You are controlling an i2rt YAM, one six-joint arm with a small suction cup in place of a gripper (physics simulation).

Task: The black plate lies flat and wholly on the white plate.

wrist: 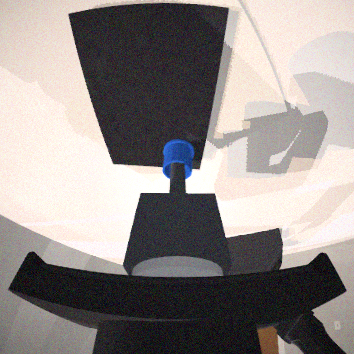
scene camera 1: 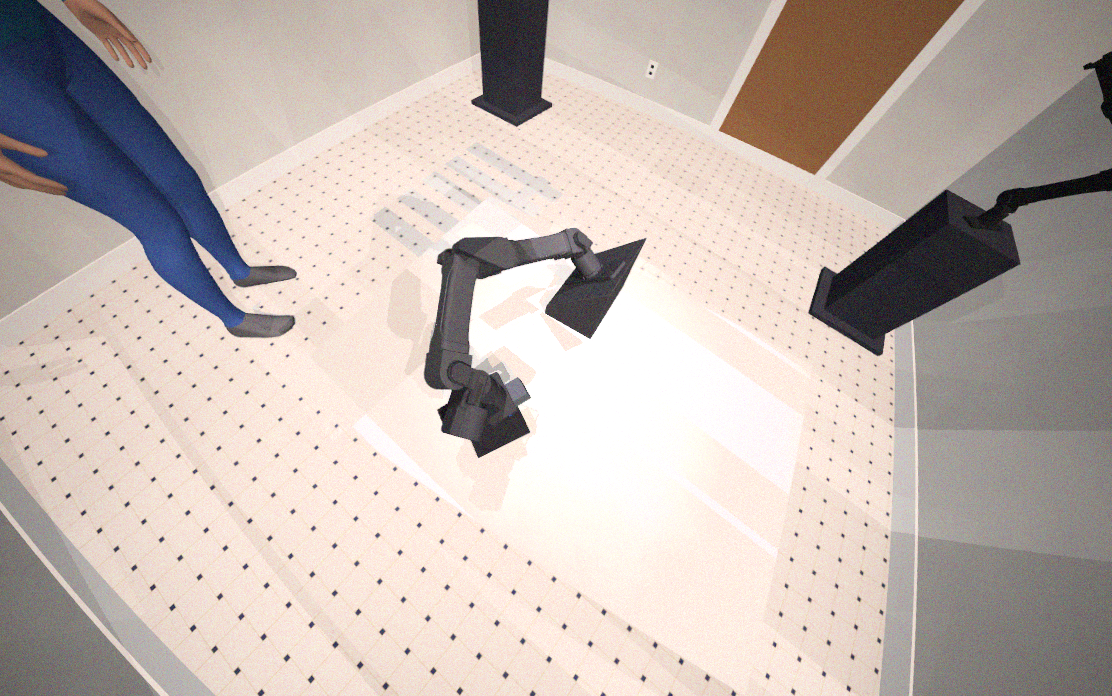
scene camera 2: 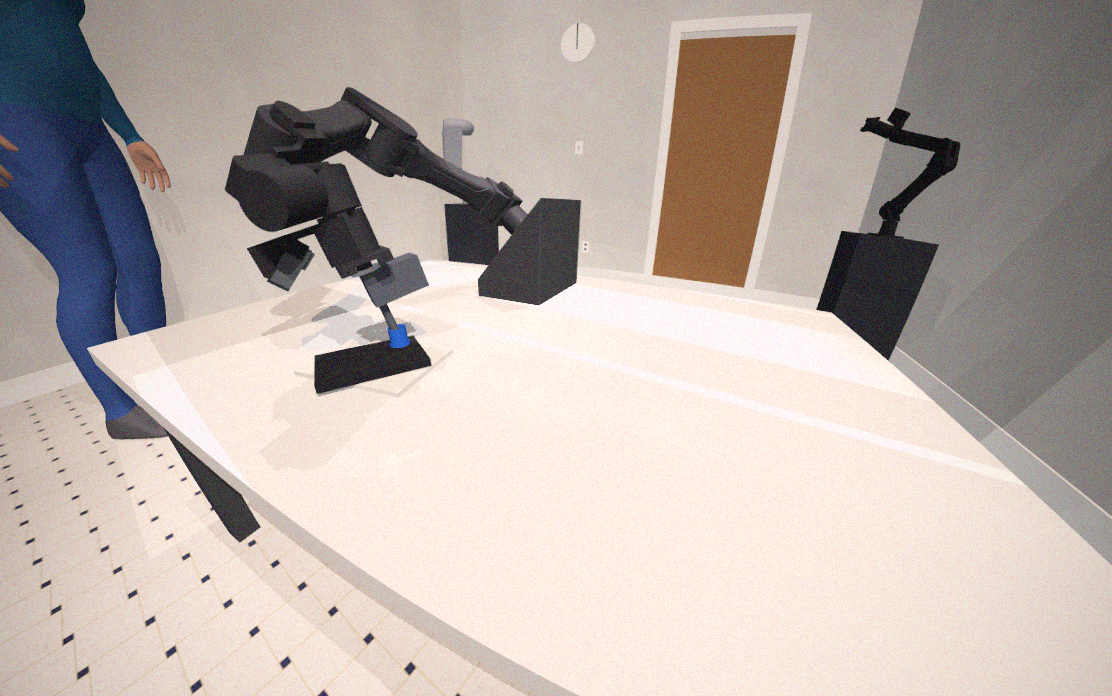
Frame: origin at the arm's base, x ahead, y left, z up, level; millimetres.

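Seen in the pictures: hand at its tool point: (wrist: pixel 177 148) (scene camera 2: pixel 404 348); arm's base at its link origin: (scene camera 1: pixel 593 274) (scene camera 2: pixel 530 236).
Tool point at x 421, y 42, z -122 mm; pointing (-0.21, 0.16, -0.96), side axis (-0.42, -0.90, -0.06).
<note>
Offsets run from my tool point to a thing's top centre. "pt": to the spot under its first point. Level surfaces: height alone.
The black plate @(2 mm right, 54 mm ahead, 8 mm up) (scene camera 2: pixel 366 365) (wrist: pixel 147 81) (scene camera 1: pixel 502 438) is a flat dark rectangle near the table's left end. My suction cup (scene camera 2: pixel 397 337) (wrist: pixel 178 159), blue-tipped, presses on the plate's near right corner and holds it. The plate sits on or just over the white plate @(pt 73 mm left, 42 mm ahead, 3 mm down) (scene camera 2: pixel 415 374), a thin pale slab whose edges show past it on the right and left. I cannot tell whether the two touch. In scene camera 1 the wrist hides the cup and most of the black plate.
The arm's black wedge base (scene camera 2: pixel 534 254) (scene camera 1: pixel 589 292) stands on the table @(9 mm down) (scene camera 2: pixel 654 449) behind the plates. A person (scene camera 2: pixel 117 247) (scene camera 1: pixel 152 187) stands at the table's left end. A black pedestal with a second arm (scene camera 2: pixel 878 287) (scene camera 1: pixel 908 274) stands to the right.
</note>
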